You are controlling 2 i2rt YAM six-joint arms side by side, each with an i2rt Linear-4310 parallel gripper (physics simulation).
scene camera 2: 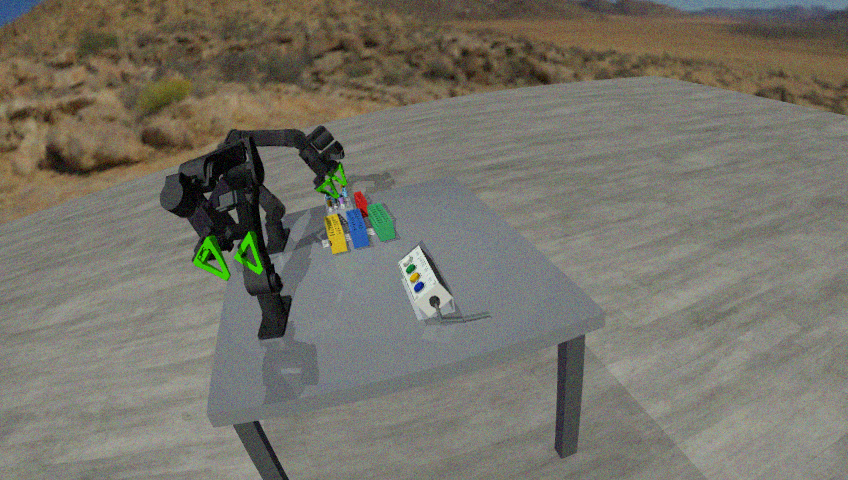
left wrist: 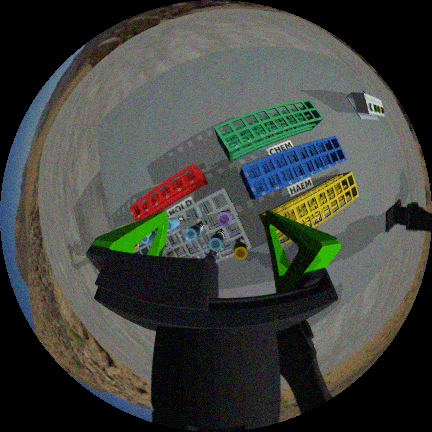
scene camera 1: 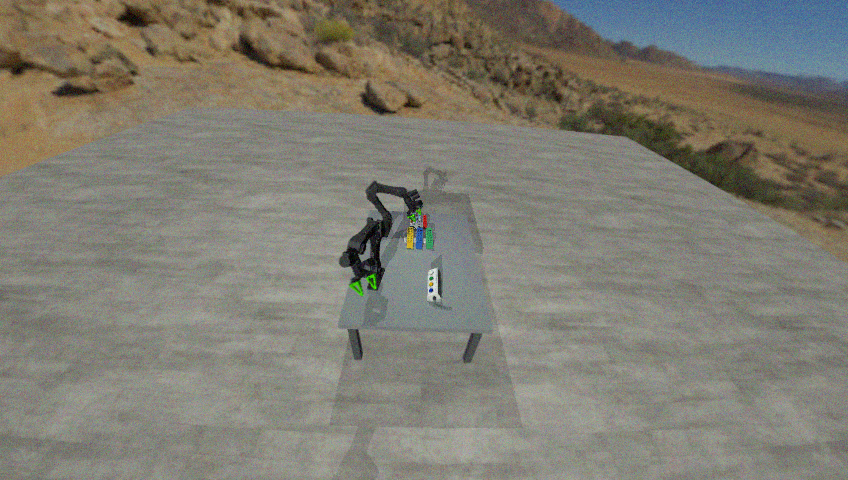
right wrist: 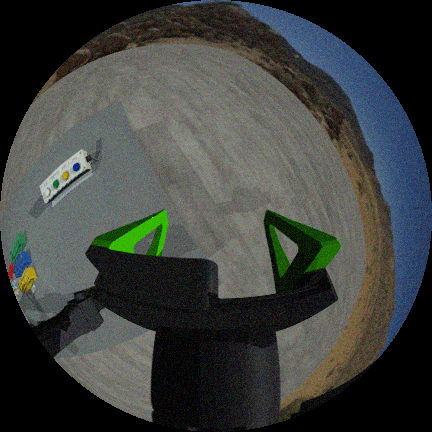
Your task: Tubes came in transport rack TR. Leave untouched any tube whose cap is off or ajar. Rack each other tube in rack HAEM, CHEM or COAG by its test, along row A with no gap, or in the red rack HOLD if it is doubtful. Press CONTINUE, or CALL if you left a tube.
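Frame: origin at the left arm's base, x left, y ahead, z down, level; centimetres.
Seen in the pictures: left gripper, fingertip midpoint: [scene camera 2: 342, 191] [left wrist: 215, 215] [scene camera 1: 418, 218]; right gripper, fingertip midpoint: [scene camera 2: 245, 275] [scene camera 1: 369, 292] [right wrist: 215, 214]; left arm's base, origin of the base link: [scene camera 2: 277, 242]; right arm's base, origin of the base link: [scene camera 2: 275, 318] [left wrist: 393, 213] [scene camera 1: 376, 278].
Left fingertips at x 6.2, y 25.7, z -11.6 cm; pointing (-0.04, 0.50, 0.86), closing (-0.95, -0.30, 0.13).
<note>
Offsets run from my left fingertips to a thing's top centre. "pt": to the spot under its first point. Level surfaces: height alone.
My left gripper [scene camera 1: 415, 215] [scene camera 2: 340, 191] [left wrist: 215, 215] is open, low over the grey transport rack {pt dx -1.7, dy -1.9, dz +5.9 cm} [left wrist: 237, 220]. Capped tubes stand in it: a purple-capped one {dx -0.4, dy -0.8, dz +2.1 cm} [left wrist: 225, 217], light-blue-capped ones {dx +3.9, dy -1.4, dz +2.1 cm} [left wrist: 192, 232] {dx +1.4, dy -3.2, dz +2.1 cm} [left wrist: 216, 242] and an amber-capped one {dx -1.0, dy -5.0, dz +2.1 cm} [left wrist: 240, 252]. Nothing is seen gripped. The left finger and gripper body hide part of the rack. The red HOLD rack {dx +8.3, dy +5.2, dz +5.8 cm} [scene camera 2: 360, 203] [left wrist: 199, 183], green CHEM rack {dx -12.8, dy +11.4, dz +5.8 cm} [scene camera 2: 383, 223] [left wrist: 245, 151], blue HAEM rack {dx -14.4, dy +3.7, dz +5.8 cm} [scene camera 2: 360, 230] [left wrist: 248, 184] and yellow rack {dx -15.5, dy -3.6, dz +5.8 cm} [scene camera 2: 337, 237] stand near it; the yellow one's label is unreadable. My right gripper [scene camera 1: 367, 291] [scene camera 2: 243, 275] [right wrist: 215, 214] is open and empty, away from the racks.
A white button box {dx -61.3, dy +20.5, dz +3.2 cm} [scene camera 1: 436, 285] [scene camera 2: 433, 291] [right wrist: 71, 171] with white, green, yellow and blue buttons stands apart from the racks, with a cable at one end. The grey table {dz +11.6 cm} [scene camera 1: 404, 315] [scene camera 2: 368, 356] ends just beyond the right arm's base.
</note>
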